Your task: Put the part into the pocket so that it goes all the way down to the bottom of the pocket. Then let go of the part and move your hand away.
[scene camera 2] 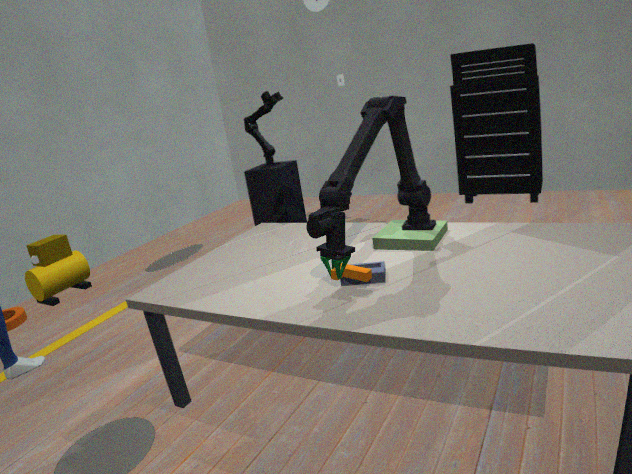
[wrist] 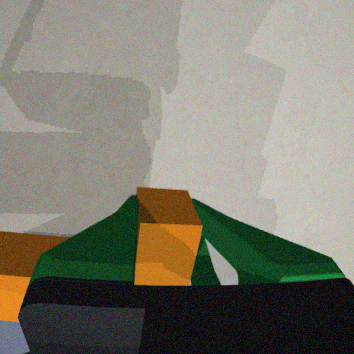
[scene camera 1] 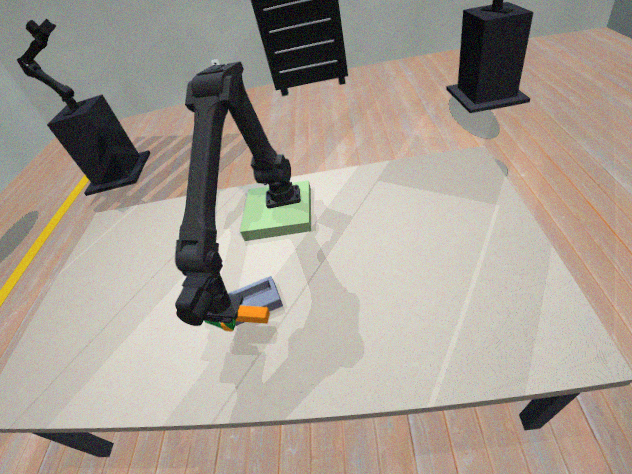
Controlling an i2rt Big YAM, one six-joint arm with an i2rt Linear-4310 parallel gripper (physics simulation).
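Pixels of known places: gripper, between the fingertips: (scene camera 2: 335, 277) (wrist: 161, 208) (scene camera 1: 229, 327); arm's base, origin of its link: (scene camera 2: 419, 226) (scene camera 1: 283, 198).
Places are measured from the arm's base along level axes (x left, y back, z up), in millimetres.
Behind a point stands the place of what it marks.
Note:
The orange part (scene camera 1: 253, 313) {x -89, y -469, z 23 mm} (scene camera 2: 358, 273) {x -88, y -479, z 15 mm} (wrist: 167, 250) {x -159, y -480, z 28 mm} is a long bar with a second stretch between my fingers. My gripper (scene camera 1: 224, 325) {x -162, y -483, z 1 mm} (scene camera 2: 335, 275) {x -162, y -483, z 1 mm} (wrist: 161, 208) {x -162, y -483, z 1 mm}, with green fingers, is shut on this part near its left end. The blue-grey block with the pocket (scene camera 1: 268, 301) {x -58, y -421, z -5 mm} (scene camera 2: 379, 276) {x -41, y -424, z -19 mm} (wrist: 10, 337) {x -54, y -403, z -4 mm} lies on the table. The bar crosses in front of the block's near side, turned at an angle to the pocket, and some of the pocket shows open behind it in scene camera 1. The hand hides the block's left end there. Whether part and block touch cannot be told.
The arm stands on a green base plate (scene camera 1: 275, 223) {x -31, y -126, z 2 mm} (scene camera 2: 400, 242) {x -42, y -141, z -11 mm} behind the block, on the pale table (scene camera 1: 408, 306) {x 300, y -496, z -40 mm} (scene camera 2: 484, 301) {x 283, y -527, z -40 mm}. A black drawer cabinet (scene camera 1: 306, 45) (scene camera 2: 497, 122) and a pedestal with another arm (scene camera 1: 96, 140) (scene camera 2: 275, 191) stand beyond the table.

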